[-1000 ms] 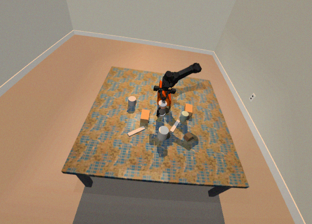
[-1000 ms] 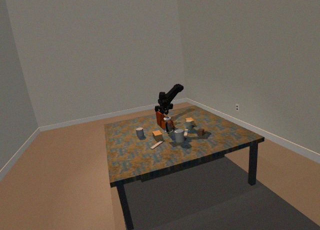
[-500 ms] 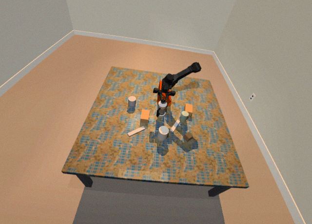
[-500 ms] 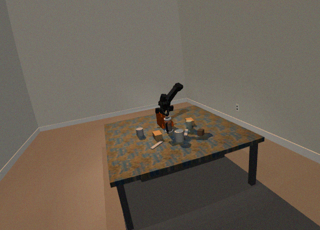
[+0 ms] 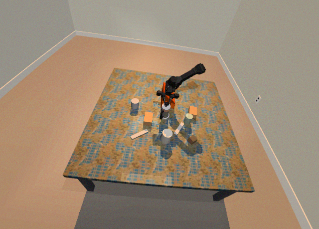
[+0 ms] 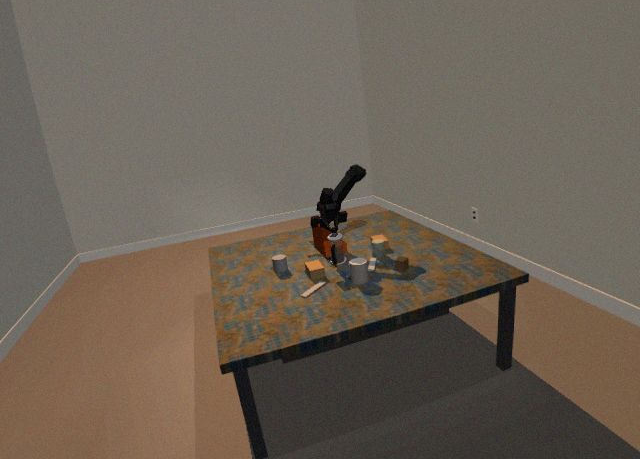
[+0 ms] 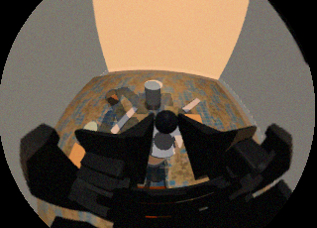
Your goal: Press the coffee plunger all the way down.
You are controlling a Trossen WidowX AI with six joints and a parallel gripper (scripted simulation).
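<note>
The coffee press lies 10 mm behind my gripper tip and 90 mm below it.
</note>
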